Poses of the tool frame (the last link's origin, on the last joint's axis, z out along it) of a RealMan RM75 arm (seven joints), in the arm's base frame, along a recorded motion.
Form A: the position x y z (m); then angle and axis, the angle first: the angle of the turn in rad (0 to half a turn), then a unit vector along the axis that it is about.
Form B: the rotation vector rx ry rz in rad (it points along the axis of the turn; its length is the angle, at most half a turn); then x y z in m. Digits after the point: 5 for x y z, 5 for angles.
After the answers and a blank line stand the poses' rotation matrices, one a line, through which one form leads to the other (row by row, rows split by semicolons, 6 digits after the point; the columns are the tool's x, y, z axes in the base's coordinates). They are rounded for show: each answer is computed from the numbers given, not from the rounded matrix.
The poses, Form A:
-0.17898 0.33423 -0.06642 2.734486 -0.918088 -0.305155 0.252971
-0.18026 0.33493 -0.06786 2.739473 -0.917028 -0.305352 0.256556
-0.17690 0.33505 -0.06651 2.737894 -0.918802 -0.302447 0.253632
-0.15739 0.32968 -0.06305 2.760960 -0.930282 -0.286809 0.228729
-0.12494 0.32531 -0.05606 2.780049 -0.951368 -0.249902 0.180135
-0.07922 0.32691 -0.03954 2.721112 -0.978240 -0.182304 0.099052
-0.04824 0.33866 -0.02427 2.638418 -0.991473 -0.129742 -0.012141
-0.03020 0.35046 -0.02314 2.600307 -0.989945 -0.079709 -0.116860
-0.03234 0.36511 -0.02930 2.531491 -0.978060 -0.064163 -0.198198
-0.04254 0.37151 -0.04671 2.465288 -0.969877 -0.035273 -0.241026
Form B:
-2.51050 -0.83444 0.69175 -0.17898 0.33423 -0.06642
-2.51217 -0.83650 0.70283 -0.18026 0.33493 -0.06786
-2.51558 -0.82807 0.69442 -0.17690 0.33505 -0.06651
-2.56847 -0.79187 0.63151 -0.15739 0.32968 -0.06305
-2.64485 -0.69474 0.50078 -0.12494 0.32531 -0.05606
-2.66190 -0.49607 0.26953 -0.07922 0.32691 -0.03954
-2.61592 -0.34231 -0.03203 -0.04824 0.33866 -0.02427
-2.57416 -0.20727 -0.30387 -0.03020 0.35046 -0.02314
-2.47595 -0.16243 -0.50174 -0.03234 0.36511 -0.02930
-2.39103 -0.08696 -0.59420 -0.04254 0.37151 -0.04671

0.698613 0.437256 -0.566345; 0.637586 -0.739642 0.215439; -0.324690 -0.511602 -0.795512
0.694566 0.437288 -0.571276; 0.638104 -0.741191 0.208466; -0.332265 -0.509328 -0.793842
0.700918 0.433807 -0.566150; 0.633072 -0.744019 0.213672; -0.328534 -0.508180 -0.796127
0.740479 0.429556 -0.516887; 0.599505 -0.769798 0.219099; -0.303784 -0.472115 -0.827540
0.816336 0.396410 -0.420065; 0.523844 -0.814487 0.249394; -0.243275 -0.423638 -0.872552
0.917657 0.300707 -0.259769; 0.381573 -0.849318 0.364775; -0.110937 -0.433859 -0.894125
0.968144 0.247182 -0.039980; 0.235473 -0.844476 0.481053; 0.085146 -0.475142 -0.875780
0.962841 0.206746 0.173763; 0.086324 -0.845248 0.527355; 0.255901 -0.492759 -0.831687
0.921031 0.227746 0.315964; 0.000631 -0.812099 0.583520; 0.389489 -0.537240 -0.748112
0.894385 0.211753 0.394000; -0.089971 -0.777676 0.622193; 0.438156 -0.591929 -0.676491

